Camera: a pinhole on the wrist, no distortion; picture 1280 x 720 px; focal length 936.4 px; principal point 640.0 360.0 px. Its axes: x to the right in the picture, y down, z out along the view. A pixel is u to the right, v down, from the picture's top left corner.
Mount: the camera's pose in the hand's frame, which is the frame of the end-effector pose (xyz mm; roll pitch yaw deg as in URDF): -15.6 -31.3 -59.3 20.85 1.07 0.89
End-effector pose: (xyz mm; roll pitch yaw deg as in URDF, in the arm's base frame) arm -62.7 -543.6 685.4 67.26 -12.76 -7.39
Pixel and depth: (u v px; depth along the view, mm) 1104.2 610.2 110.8
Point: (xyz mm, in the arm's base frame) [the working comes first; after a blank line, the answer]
In the camera's frame: 54.9 29.6 110.8

-26.9 -614.7 676.9
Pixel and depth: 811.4 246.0 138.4
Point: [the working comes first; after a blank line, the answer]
In the camera's frame: 25.3 -16.8 138.4

-48.4 -641.9 626.0
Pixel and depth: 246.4 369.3 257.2
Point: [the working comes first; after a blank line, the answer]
In the camera's frame: -108.1 2.6 257.2

-195.4 -745.0 618.9
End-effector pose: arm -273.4 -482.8 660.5 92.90 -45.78 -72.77
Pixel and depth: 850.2 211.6 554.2
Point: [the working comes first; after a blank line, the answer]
In the camera's frame: 124.4 -87.8 554.2

-568.6 -910.9 518.2
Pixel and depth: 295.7 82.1 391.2
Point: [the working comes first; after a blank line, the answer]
In the camera's frame: -143.8 -116.1 391.2

-483.5 -659.6 348.1
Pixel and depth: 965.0 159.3 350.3
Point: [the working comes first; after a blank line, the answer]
In the camera's frame: 121.6 -75.1 350.3

-416.8 -788.0 578.1
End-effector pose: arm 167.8 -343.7 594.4 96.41 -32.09 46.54
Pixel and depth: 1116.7 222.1 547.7
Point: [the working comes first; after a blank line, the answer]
In the camera's frame: 278.8 -80.7 547.7

731.6 -305.2 451.5
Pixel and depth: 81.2 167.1 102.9
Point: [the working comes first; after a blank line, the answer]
In the camera's frame: -61.4 -21.2 102.9

172.6 -368.2 477.3
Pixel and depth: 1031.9 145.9 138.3
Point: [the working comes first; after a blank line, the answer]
In the camera's frame: 57.9 -31.6 138.3

269.1 -302.3 521.3
